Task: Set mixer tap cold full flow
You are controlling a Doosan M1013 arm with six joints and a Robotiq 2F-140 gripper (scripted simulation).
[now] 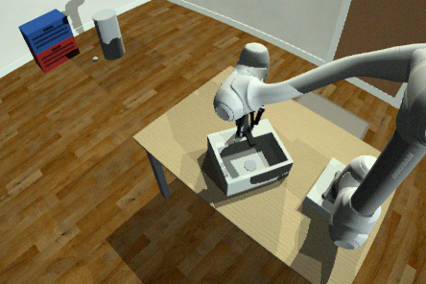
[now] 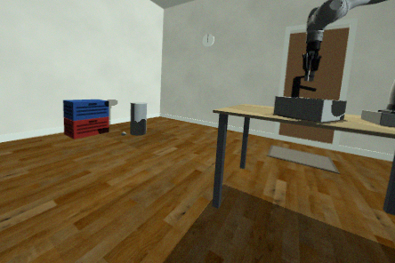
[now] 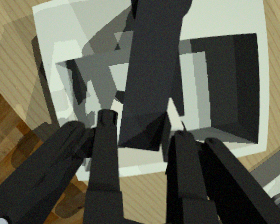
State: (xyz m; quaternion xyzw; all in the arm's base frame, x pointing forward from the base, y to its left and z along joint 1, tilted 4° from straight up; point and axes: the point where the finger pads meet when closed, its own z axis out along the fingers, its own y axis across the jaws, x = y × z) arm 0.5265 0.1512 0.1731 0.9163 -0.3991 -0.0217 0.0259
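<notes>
The lever is 30 mm ahead of my hand and 30 mm to the right of it. The rest, counted from my hand: white sink basin (40 mm behind, 10 mm to the right, 230 mm below).
</notes>
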